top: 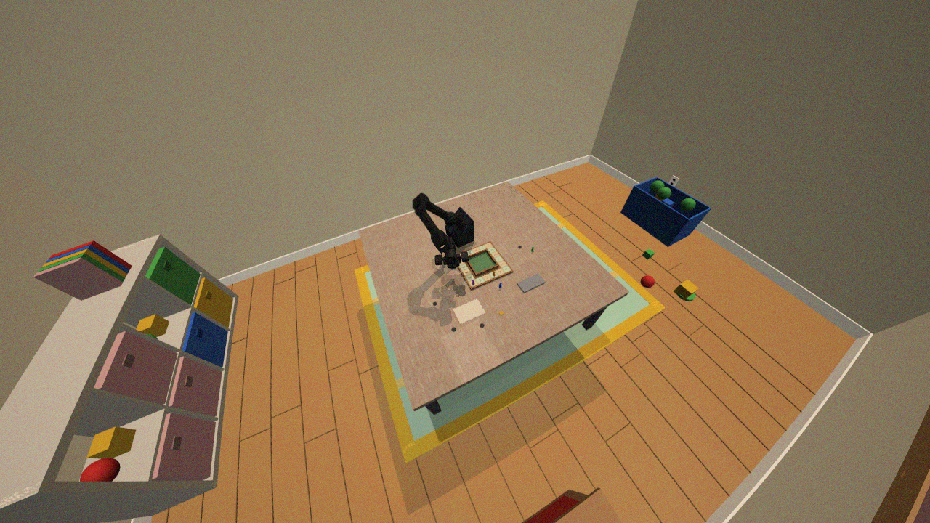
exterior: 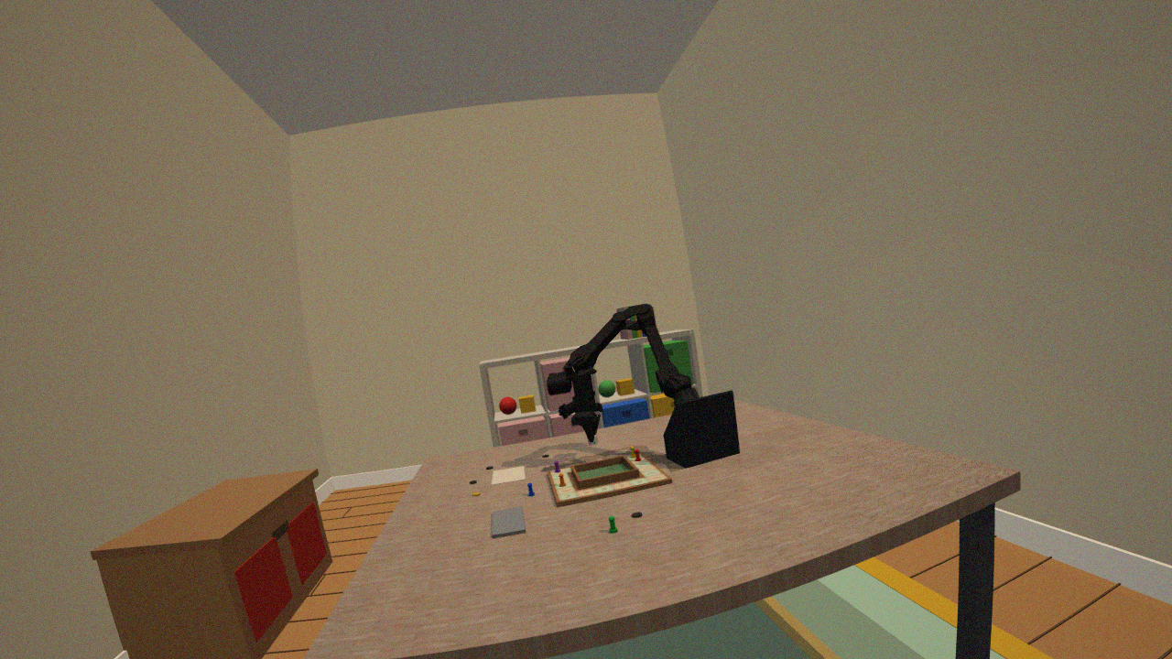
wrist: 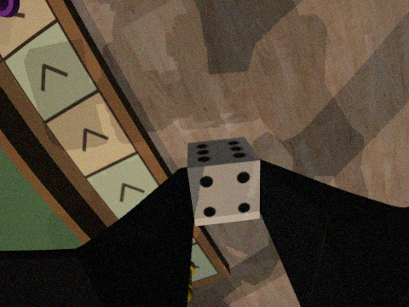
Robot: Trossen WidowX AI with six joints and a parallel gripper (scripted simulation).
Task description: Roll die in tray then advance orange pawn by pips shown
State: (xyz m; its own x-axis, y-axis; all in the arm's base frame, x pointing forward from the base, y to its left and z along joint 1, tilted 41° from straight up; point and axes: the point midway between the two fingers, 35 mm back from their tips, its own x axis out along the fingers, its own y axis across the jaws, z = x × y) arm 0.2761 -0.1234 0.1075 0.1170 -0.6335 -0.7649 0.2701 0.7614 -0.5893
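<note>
My gripper tip is 110 mm short of the orange pawn, 210 mm to the right of it and 40 mm above it. Round my gripper tip: purple pawn: 120 mm ahead, 80 mm to the left, 40 mm below; white die: right at my gripper tip; yellow pawn: 110 mm behind, 60 mm to the left, 40 mm below.
</note>
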